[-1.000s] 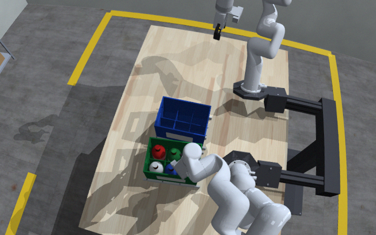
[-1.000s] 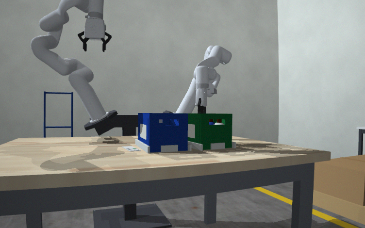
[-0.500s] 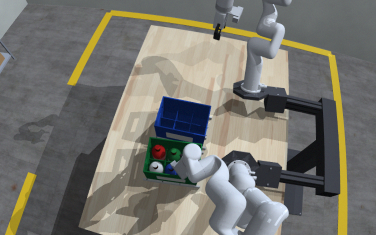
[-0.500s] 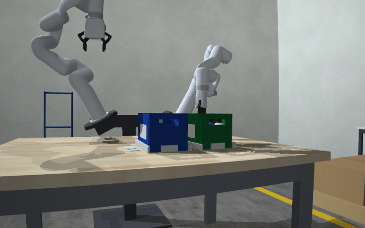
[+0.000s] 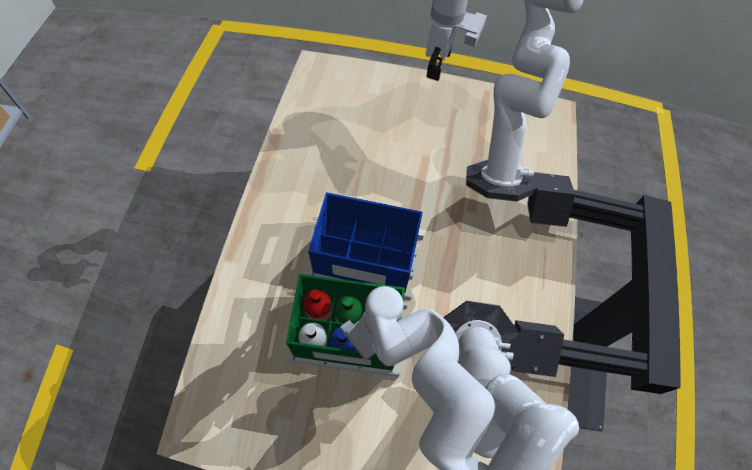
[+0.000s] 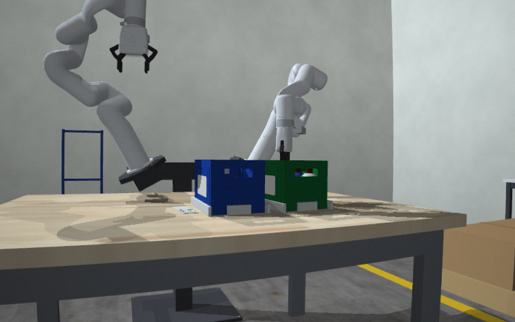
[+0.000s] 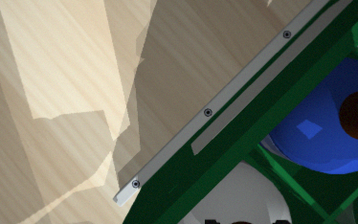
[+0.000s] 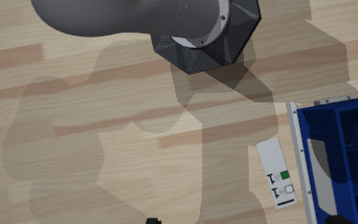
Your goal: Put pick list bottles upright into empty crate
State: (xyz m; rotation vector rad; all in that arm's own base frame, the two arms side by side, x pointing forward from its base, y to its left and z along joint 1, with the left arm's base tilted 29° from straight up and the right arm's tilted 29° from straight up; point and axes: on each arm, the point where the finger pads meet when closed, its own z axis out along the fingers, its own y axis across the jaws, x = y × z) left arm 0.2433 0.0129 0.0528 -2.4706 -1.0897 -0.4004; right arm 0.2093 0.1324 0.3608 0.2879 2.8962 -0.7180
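Note:
The blue bottle is 90 mm ahead of my left hand, 70 mm below it and 10 mm to the left of it. Also, from my left hand: red bottle (190 mm ahead, 70 mm to the right, 70 mm below); then green crate (90 mm ahead, 70 mm below, 30 mm to the right); then green bottle (100 mm ahead, 70 mm to the right, 70 mm below).

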